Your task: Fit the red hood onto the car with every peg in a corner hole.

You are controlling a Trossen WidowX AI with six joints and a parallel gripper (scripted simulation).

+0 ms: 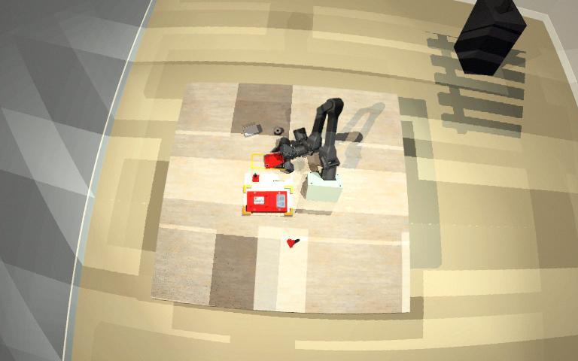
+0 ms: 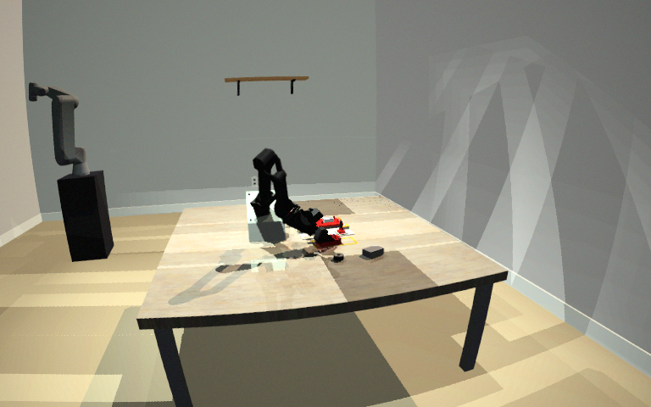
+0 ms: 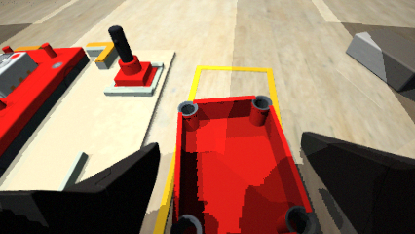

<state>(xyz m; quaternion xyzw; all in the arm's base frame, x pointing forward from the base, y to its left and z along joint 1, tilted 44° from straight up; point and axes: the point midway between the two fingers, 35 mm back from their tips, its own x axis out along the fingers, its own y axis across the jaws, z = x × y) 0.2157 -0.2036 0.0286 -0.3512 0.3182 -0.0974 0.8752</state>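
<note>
The red hood is 10 mm behind my gripper tip and 20 mm below it. From my gripper tip the other things lie so: small wheel (40 mm behind, 180 mm to the right, 20 mm below); engine block (80 mm ahead, 230 mm to the left).
</note>
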